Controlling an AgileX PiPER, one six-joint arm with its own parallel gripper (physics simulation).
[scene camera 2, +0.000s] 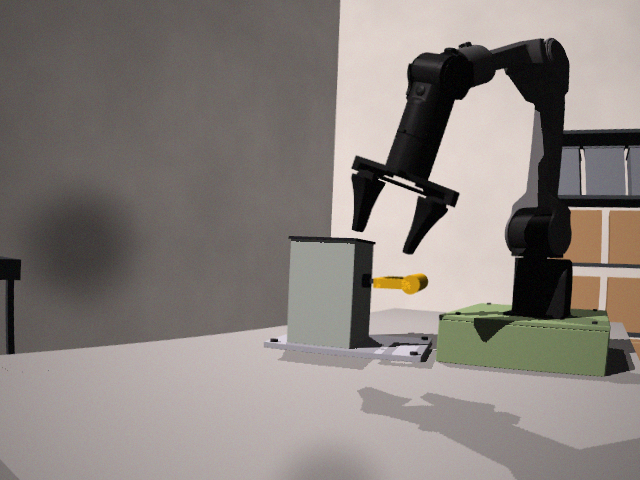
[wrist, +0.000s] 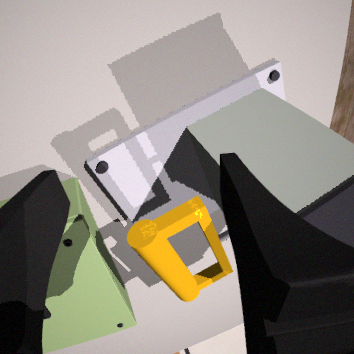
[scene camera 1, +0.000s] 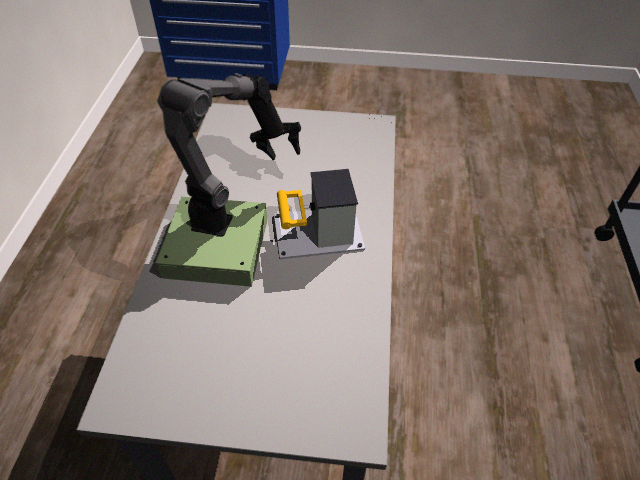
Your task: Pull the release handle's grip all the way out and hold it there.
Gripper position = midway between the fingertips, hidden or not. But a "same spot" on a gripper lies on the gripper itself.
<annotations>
my gripper: scene camera 2; wrist; scene camera 1 286, 155
same spot on my gripper: [scene camera 2: 366, 187] = [wrist: 258, 265]
</annotations>
